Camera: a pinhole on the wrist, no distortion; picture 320 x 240 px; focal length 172.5 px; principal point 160.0 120.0 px. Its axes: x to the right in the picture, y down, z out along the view. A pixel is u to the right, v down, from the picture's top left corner.
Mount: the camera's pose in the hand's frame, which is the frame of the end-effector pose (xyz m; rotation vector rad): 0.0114 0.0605 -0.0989 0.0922 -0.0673 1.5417
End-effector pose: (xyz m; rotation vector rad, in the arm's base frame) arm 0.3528 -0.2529 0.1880 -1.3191 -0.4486 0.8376
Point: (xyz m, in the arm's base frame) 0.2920 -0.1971 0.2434
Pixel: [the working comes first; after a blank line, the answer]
In the camera's frame: -0.0759 0.0183 0.2002

94.7 135.8
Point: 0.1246 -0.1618 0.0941
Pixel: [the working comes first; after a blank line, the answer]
In the camera's frame: 0.1235 0.0812 0.2890

233.7 168.4
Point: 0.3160 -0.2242 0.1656
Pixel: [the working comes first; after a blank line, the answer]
In the camera's frame: -0.0140 0.0113 0.1411

142.9 133.9
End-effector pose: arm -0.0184 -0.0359 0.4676 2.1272 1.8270 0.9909
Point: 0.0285 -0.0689 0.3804
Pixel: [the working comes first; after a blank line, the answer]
In the camera's frame: -0.0434 0.0745 0.1873

120.1 188.6
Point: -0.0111 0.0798 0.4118
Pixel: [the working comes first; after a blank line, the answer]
In the camera's frame: -0.0903 -0.0754 0.1905

78.2 51.8
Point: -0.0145 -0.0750 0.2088
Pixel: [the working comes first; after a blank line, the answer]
In the camera's frame: -0.1579 0.1435 0.3032

70.1 201.7
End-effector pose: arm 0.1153 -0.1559 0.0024 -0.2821 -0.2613 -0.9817
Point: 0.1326 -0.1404 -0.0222
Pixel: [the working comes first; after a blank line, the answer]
In the camera's frame: -0.0273 0.0231 0.0826

103.1 168.2
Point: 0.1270 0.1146 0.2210
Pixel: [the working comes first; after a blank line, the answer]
In the camera's frame: 0.1019 0.1490 0.3854

205.6 186.7
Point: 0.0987 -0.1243 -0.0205
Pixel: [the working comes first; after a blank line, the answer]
In the camera's frame: -0.0473 0.0526 0.0945

73.6 216.1
